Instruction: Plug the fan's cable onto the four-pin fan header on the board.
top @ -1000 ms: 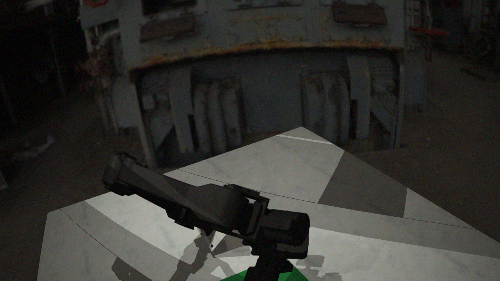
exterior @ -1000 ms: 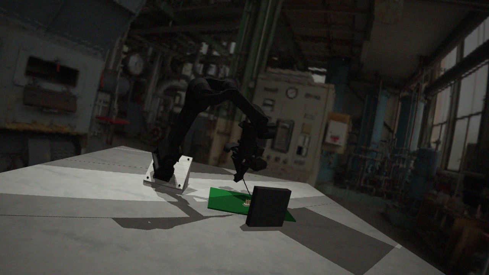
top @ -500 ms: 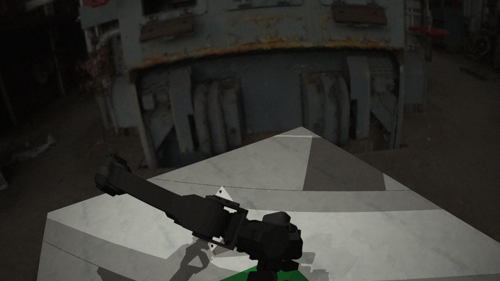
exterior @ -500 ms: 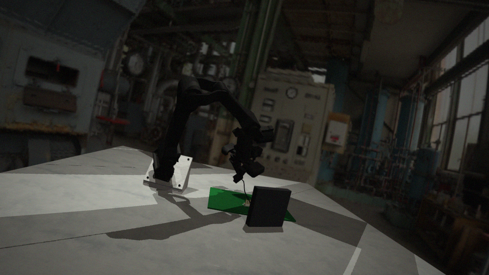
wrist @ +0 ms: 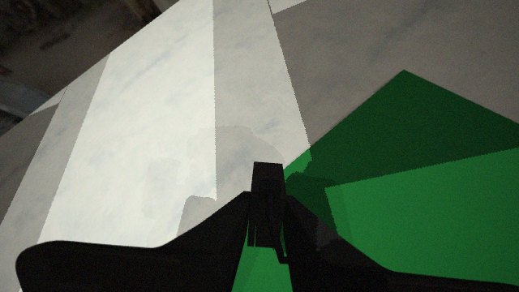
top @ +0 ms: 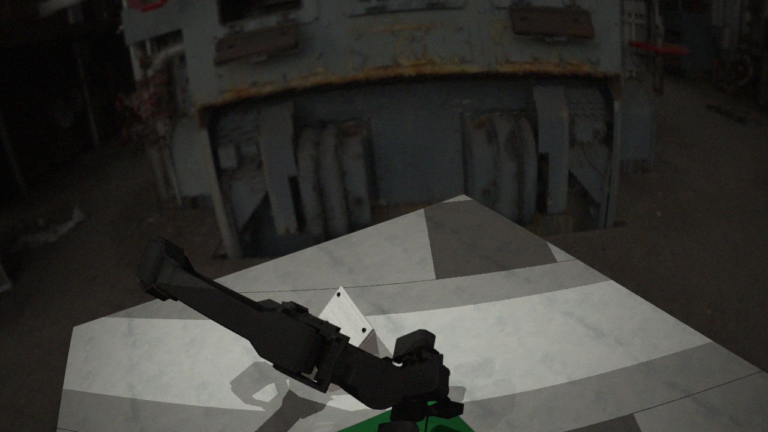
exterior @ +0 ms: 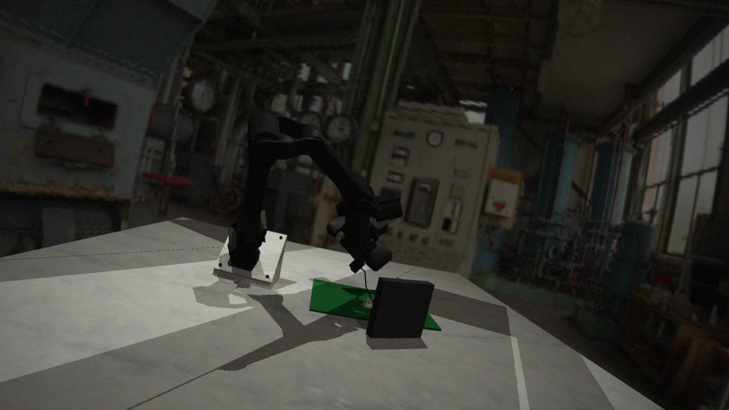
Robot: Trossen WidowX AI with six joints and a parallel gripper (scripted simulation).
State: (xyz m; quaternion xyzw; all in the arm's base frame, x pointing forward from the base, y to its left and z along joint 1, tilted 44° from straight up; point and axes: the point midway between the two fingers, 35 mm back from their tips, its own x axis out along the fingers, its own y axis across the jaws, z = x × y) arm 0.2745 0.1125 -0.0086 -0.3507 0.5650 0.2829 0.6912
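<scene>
The green board lies 5 cm ahead of my gripper tip, 8 cm to the right of it and 10 cm below it. From my gripper tip the other things lie so: black plug 1 cm below; fan header 5 cm ahead, 11 cm to the right, 9 cm below; black fan 9 cm ahead, 24 cm to the right, 3 cm below.
</scene>
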